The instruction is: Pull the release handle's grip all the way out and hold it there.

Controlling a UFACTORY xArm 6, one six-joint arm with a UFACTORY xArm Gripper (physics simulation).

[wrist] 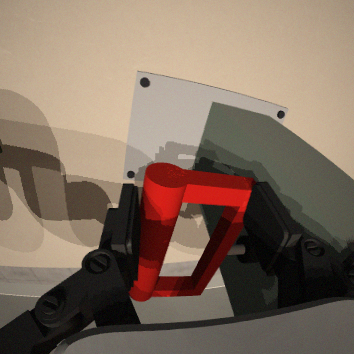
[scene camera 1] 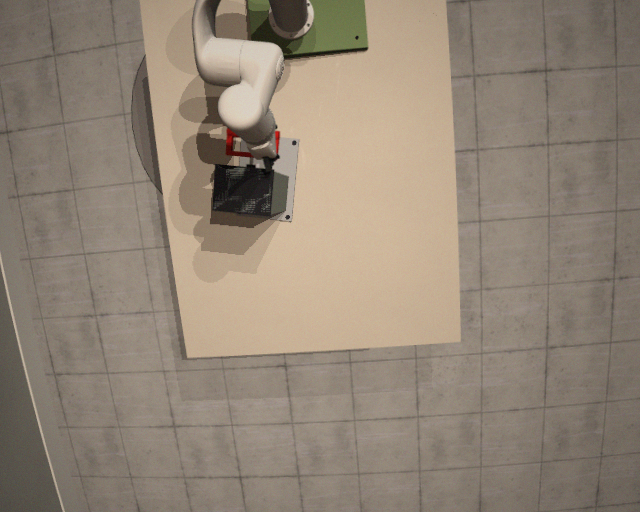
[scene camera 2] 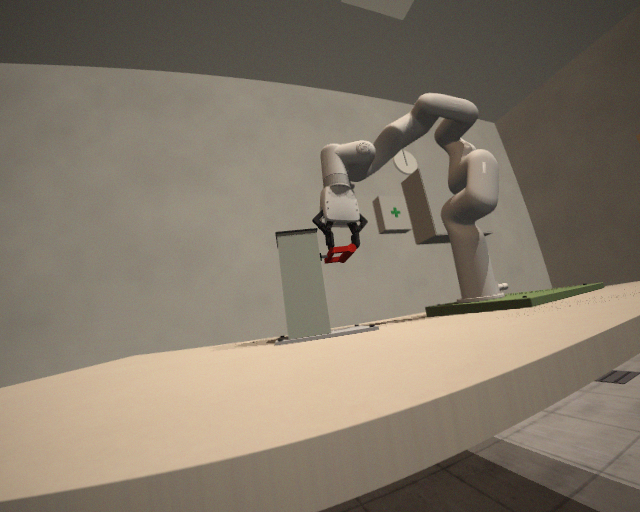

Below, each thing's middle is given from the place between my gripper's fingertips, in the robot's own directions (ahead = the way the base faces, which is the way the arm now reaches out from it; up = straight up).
I see my gripper 70 mm short of the grey base plate [scene camera 1: 288,149], 50 mm to the left of it and 210 mm above it.
